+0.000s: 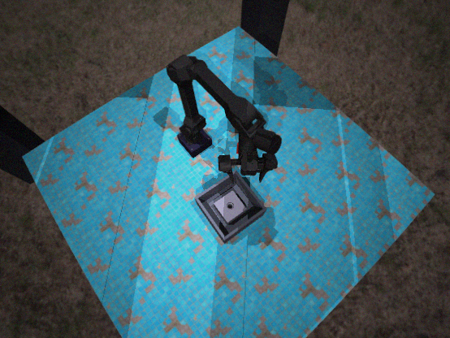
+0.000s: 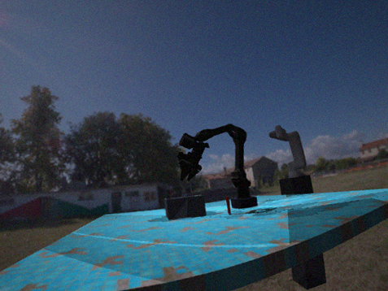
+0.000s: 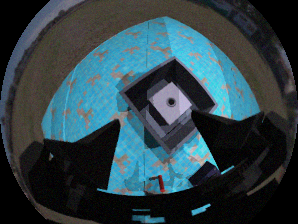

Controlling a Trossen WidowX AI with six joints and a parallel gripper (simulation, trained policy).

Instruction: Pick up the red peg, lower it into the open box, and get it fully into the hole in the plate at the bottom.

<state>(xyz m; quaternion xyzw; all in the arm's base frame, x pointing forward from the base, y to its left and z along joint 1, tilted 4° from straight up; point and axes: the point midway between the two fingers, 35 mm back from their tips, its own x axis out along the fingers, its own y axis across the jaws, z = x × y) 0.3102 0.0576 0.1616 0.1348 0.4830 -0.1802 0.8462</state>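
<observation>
My gripper tip is now 19 cm past the red peg, 9 cm to the right of it and 14 cm above it. From my gripper tip the other things lie so: grey box (2 cm ahead, 7 cm to the right, 16 cm below); light plate (2 cm ahead, 7 cm to the right, 14 cm below).
</observation>
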